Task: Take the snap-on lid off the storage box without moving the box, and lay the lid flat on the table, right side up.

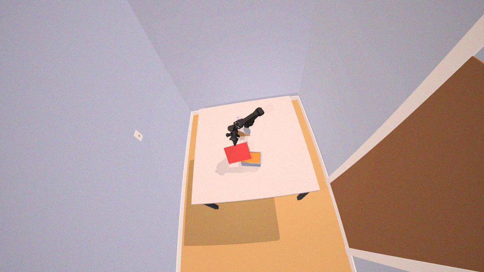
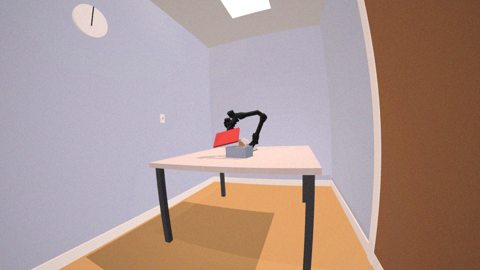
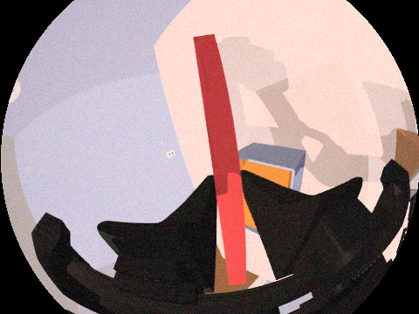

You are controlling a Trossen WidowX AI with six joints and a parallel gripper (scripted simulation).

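Right now my gripper tip is 6 cm short of the red lid, 5 cm above it and 1 cm to the right of it. From my gripper tip the other things lie so: storage box 18 cm below, 13 cm to the left, 10 cm ahead.
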